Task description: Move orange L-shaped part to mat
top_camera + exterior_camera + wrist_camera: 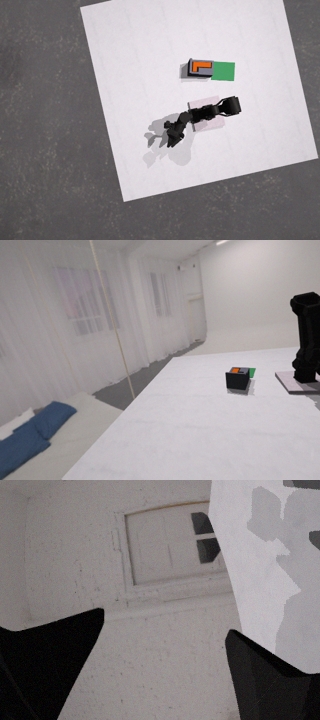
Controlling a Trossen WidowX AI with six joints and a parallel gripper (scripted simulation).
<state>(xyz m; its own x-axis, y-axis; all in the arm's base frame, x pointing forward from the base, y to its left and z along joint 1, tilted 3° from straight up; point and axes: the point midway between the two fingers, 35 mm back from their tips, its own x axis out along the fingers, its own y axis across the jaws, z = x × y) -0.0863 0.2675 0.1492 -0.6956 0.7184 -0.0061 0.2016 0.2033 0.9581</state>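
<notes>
My gripper tip is 39 cm short of the orange L-shaped part, 34 cm to the left of it and 11 cm above it.
</notes>
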